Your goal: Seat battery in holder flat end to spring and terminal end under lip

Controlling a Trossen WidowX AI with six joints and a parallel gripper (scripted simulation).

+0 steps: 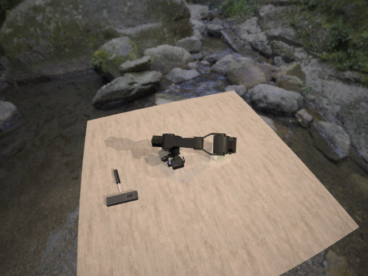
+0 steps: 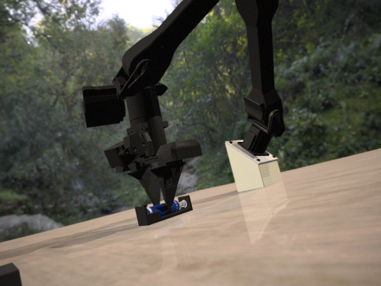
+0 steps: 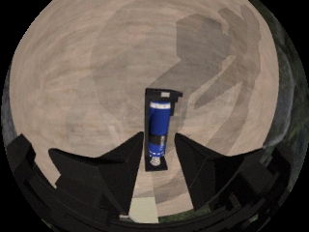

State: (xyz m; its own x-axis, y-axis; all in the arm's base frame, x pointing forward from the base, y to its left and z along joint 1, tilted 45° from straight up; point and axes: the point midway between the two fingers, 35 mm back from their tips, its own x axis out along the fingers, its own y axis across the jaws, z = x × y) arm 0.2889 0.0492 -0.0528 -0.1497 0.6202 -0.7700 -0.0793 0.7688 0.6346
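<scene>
The blue battery lies 1 cm ahead of my gripper tip and 1 cm below it. From my gripper tip the other things lie so: flat box 31 cm ahead, 17 cm to the left, 1 cm below; then black screwdriver 33 cm ahead, 7 cm to the left, 1 cm below.
</scene>
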